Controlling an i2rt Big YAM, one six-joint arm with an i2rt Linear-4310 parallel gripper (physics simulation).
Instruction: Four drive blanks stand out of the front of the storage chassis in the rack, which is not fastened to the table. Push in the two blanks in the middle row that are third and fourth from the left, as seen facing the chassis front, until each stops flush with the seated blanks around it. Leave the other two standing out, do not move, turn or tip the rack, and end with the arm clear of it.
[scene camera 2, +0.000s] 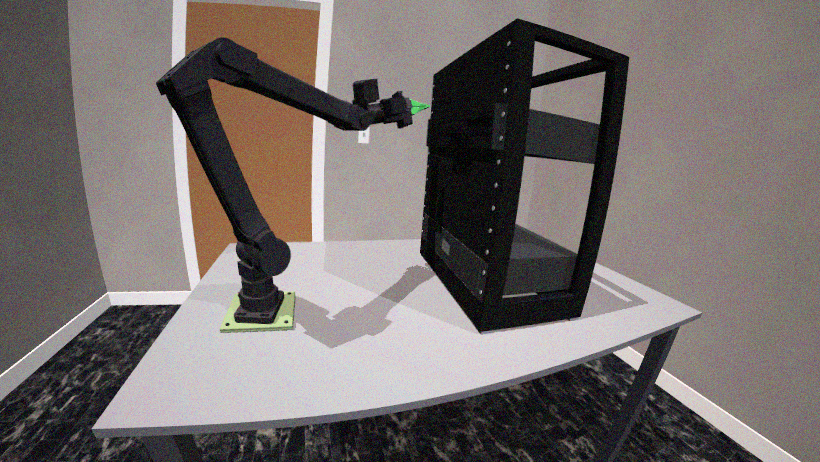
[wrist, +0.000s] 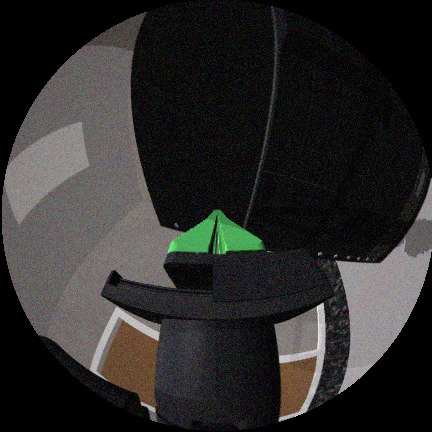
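Pixels of known places: gripper, between the fingertips: (scene camera 2: 429, 106) (wrist: 217, 214); arm's base, origin of its link: (scene camera 2: 261, 308).
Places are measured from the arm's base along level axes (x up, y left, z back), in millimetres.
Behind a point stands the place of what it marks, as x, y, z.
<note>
The black rack (scene camera 2: 512, 189) @[301, -87, -500] (wrist: 200, 115) @[521, 229, -451] stands upright on the table, its front toward the arm. The storage chassis (scene camera 2: 562, 136) @[417, -46, -626] sits in the rack's upper part; its side shows through the open rack side in the scene view. Its front is very dark, and the single blanks and which of them stand out cannot be told in either view. My gripper (scene camera 2: 428, 106) @[492, 318, -411] (wrist: 217, 214) @[492, 318, -411] is shut and empty, its green fingertips pointing at the rack front near its left edge, slightly above the chassis's height. A small gap seems to show between fingertips and rack; contact cannot be told for certain.
The arm's base stands on a yellow-green plate (scene camera 2: 228, 325) @[-1, -73, 49] on the grey table (scene camera 2: 355, 378) @[-12, -203, -218]. A dark grey unit (scene camera 2: 542, 274) @[106, -40, -639] sits low in the rack. A door (scene camera 2: 258, 172) and the walls stand behind. The arm's shadow falls across the table toward the rack.
</note>
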